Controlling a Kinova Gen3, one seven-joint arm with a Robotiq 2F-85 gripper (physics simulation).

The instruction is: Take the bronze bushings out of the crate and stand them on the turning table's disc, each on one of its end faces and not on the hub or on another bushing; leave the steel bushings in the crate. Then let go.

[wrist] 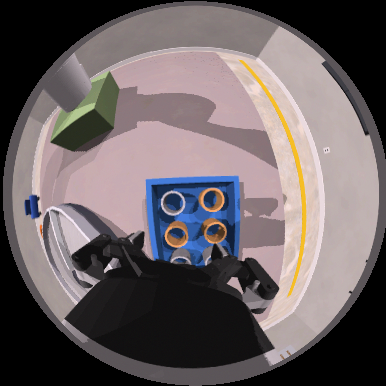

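Pixels of known places: gripper, between the fingertips: (177, 245); arm's base, origin of its link: (77, 97).
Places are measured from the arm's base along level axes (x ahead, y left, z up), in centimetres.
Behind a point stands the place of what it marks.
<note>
A blue crate (192, 180) {x 24.8, y 26.0, z -5.4 cm} stands at the centre of the wrist view. In it are three bronze bushings: one at the back right (212, 210) {x 29.8, y 28.6, z -6.1 cm}, one at the middle left (176, 245) {x 35.0, y 22.1, z -6.2 cm} and one at the middle right (215, 221) {x 31.8, y 29.0, z -6.3 cm}. A steel bushing (162, 203) {x 27.7, y 20.9, z -6.3 cm} is at the back left. Two more steel bushings (181, 254) {x 37.2, y 22.6, z -6.7 cm} (209, 255) {x 37.9, y 27.4, z -6.2 cm} are in the near row, partly hidden by the gripper. My gripper (177, 245) {x 32.6, y 22.8, z -0.6 cm} is open and empty, its fingers apart over the crate's near part. A round grey thing (75, 237) {x 33.3, y -1.7, z -5.1 cm}, seemingly the turning table, is at the left, partly hidden; I see no bushing on its visible part.
A green block (102, 112) {x 7.7, y 9.0, z -4.2 cm} is at the upper left, with a grey cylinder (69, 84) overlapping it in view. A small blue object (33, 207) is at the far left edge. A yellow line (303, 200) curves along the right, beyond the pinkish table top (200, 150) {x 18.5, y 28.7, z -10.4 cm}.
</note>
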